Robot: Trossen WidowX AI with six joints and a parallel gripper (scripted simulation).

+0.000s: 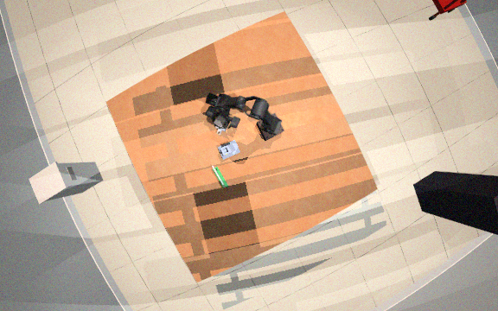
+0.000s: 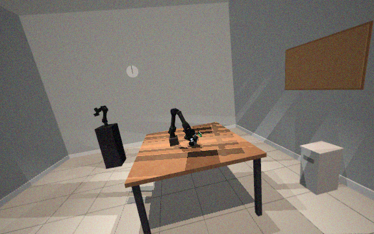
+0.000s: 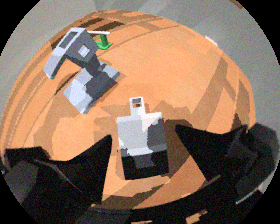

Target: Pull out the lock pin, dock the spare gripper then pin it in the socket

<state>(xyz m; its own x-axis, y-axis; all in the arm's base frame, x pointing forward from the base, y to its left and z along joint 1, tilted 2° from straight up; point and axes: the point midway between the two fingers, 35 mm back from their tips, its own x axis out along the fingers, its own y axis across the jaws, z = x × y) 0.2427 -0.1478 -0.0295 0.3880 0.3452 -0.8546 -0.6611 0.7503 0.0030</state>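
Right now my gripper tip is 1 cm above the spare gripper. From my gripper tip the other things lie so: green part: 28 cm to the left, 13 cm ahead, 1 cm below; grey mount: 15 cm to the left, 3 cm ahead, 2 cm above.
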